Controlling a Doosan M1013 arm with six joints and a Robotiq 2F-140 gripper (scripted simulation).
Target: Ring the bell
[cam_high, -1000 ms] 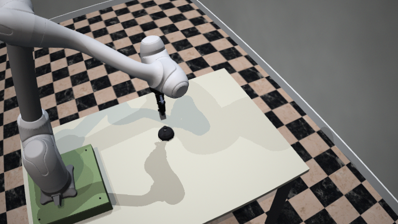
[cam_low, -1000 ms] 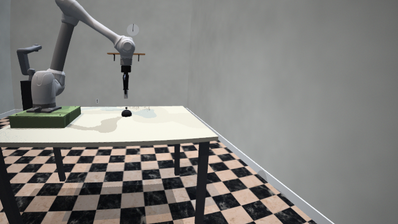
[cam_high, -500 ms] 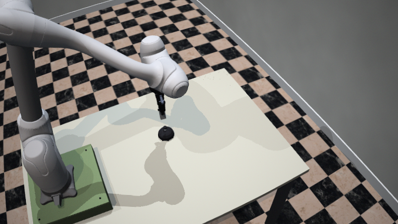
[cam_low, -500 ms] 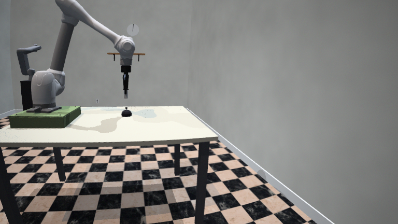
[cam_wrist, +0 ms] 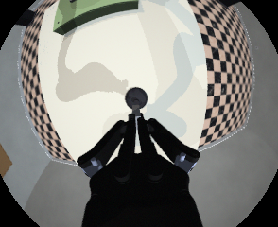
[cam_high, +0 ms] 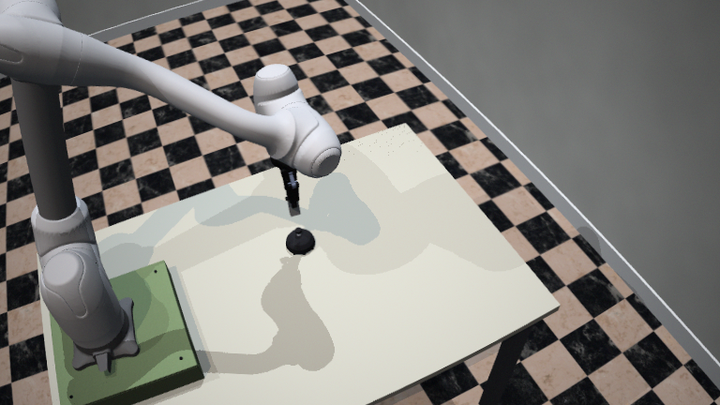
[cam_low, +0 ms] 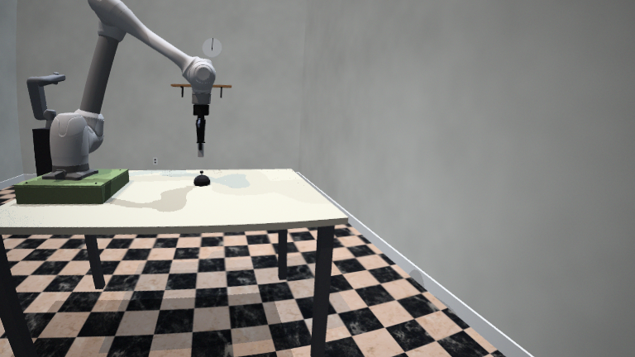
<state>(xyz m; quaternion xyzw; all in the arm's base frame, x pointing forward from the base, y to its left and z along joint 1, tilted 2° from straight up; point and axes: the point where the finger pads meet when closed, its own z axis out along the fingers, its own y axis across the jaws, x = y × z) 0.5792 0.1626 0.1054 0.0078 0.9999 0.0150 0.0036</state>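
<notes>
My gripper is now 130 mm above the black dome bell.
</notes>
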